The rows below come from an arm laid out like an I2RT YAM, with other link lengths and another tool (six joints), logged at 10 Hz.
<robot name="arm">
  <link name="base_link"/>
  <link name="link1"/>
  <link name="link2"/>
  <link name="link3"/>
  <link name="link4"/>
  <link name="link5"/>
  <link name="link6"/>
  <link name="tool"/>
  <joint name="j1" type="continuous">
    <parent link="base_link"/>
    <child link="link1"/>
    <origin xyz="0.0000 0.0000 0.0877"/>
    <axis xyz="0 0 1"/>
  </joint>
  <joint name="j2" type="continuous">
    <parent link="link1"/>
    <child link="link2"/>
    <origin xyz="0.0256 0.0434 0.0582"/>
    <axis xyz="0 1 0"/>
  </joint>
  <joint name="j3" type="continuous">
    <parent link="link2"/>
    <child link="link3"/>
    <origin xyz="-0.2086 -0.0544 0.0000"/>
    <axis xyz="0 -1 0"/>
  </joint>
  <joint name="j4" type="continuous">
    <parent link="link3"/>
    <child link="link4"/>
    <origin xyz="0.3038 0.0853 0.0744"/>
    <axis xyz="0 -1 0"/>
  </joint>
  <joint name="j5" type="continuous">
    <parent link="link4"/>
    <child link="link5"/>
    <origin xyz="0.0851 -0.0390 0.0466"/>
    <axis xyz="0 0 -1"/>
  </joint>
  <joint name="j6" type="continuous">
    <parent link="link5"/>
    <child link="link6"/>
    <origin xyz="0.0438 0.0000 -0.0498"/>
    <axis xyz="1 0 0"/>
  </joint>
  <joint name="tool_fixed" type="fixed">
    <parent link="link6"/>
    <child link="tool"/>
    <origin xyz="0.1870 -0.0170 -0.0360" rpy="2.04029 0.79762 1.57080"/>
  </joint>
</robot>
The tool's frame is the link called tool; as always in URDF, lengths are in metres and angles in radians. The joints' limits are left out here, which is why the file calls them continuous.
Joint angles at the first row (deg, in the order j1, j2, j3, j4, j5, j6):
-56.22, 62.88, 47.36, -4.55, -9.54, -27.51
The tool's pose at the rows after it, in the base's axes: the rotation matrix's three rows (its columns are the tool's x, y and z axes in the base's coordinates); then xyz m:
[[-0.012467 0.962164 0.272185], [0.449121 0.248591 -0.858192], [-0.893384 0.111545 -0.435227]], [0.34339 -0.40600 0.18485]
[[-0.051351 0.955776 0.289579], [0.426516 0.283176 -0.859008], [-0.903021 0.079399 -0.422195]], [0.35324 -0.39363 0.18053]
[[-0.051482 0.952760 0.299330], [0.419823 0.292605 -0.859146], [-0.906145 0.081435 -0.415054]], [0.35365 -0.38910 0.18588]
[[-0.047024 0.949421 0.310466], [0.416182 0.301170 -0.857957], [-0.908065 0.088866 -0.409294]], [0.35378 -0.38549 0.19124]
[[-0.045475 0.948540 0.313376], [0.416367 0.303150 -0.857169], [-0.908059 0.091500 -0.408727]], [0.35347 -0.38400 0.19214]
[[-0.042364 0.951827 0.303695], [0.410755 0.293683 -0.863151], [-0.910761 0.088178 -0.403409]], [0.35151 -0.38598 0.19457]
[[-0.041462 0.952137 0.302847], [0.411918 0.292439 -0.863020], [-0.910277 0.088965 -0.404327]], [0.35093 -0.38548 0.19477]
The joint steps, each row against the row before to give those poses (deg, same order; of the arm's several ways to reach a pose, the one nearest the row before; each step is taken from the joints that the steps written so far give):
1.84, -0.89, -1.27, 0.40, -0.31, -2.01
2.13, -0.83, -1.41, 0.46, 0.90, -1.88
0.22, -1.40, -0.38, -0.59, -0.28, -0.16
0.00, -1.25, -0.29, -0.47, -0.56, 0.10
0.00, -0.50, -0.24, -0.16, -0.16, 0.09
0.00, -0.09, 0.16, -0.01, 0.68, -0.09
0.00, -0.22, -0.07, -0.17, 0.04, 0.08

